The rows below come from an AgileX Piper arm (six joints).
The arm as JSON. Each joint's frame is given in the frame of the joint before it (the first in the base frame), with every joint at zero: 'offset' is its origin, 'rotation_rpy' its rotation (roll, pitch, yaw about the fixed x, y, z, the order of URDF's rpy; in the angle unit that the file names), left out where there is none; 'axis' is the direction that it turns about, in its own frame. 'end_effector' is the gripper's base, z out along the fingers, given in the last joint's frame.
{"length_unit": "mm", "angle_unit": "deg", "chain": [
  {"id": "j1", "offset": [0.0, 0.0, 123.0], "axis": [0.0, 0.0, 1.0]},
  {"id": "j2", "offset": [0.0, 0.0, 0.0], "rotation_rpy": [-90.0, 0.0, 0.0], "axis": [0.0, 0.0, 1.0]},
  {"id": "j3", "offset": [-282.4, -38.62, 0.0], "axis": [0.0, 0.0, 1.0]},
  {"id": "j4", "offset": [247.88, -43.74, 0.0], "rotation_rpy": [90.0, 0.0, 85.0], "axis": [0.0, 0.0, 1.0]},
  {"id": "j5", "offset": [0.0, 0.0, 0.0], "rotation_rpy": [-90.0, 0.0, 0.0], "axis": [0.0, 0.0, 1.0]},
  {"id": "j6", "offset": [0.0, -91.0, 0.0], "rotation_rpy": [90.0, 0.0, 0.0], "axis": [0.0, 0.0, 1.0]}
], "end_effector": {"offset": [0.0, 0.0, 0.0]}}
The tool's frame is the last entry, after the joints.
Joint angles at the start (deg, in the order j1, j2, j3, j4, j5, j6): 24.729, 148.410, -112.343, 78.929, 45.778, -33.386
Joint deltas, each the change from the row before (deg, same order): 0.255, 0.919, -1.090, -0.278, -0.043, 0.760; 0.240, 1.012, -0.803, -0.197, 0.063, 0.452; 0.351, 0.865, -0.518, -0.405, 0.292, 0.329; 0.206, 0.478, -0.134, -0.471, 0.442, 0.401; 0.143, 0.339, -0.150, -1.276, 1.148, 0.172; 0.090, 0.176, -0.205, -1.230, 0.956, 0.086; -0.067, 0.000, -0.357, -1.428, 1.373, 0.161; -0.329, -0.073, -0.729, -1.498, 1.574, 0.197; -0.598, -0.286, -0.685, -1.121, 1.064, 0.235; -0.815, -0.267, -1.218, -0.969, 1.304, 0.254; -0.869, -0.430, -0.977, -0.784, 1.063, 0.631; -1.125, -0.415, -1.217, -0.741, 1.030, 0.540; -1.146, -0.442, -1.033, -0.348, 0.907, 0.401; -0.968, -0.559, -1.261, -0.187, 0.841, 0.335
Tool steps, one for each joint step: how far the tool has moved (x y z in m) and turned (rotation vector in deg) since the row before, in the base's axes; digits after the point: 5 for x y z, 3 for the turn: 0.00074, 0.00285, -0.00366, -0.022, 0.381, -0.002; -0.00015, 0.00244, -0.00582, -0.138, 0.530, 0.177; -0.00179, 0.00304, -0.00593, -0.298, 0.565, 0.646; -0.00198, 0.00159, -0.00412, -0.286, 0.662, 0.623; -0.00290, 0.00105, -0.00323, -0.616, 0.336, 1.681; -0.00204, 0.00063, -0.00150, -0.579, 0.018, 1.483; -0.00138, -0.00036, 0.00079, -0.458, -0.078, 1.726; 0.00061, -0.00202, 0.00314, -0.293, -0.356, 1.631; 0.00292, -0.00416, 0.00505, -0.132, -0.570, 0.716; 0.00483, -0.00529, 0.00756, 0.222, -0.843, 0.597; 0.00488, -0.00607, 0.00805, 0.233, -0.505, 0.050; 0.00644, -0.00813, 0.00907, 0.292, -0.795, -0.214; 0.00613, -0.00849, 0.00887, 0.477, -0.703, -0.439; 0.00563, -0.00697, 0.01124, 0.678, -1.075, -0.344
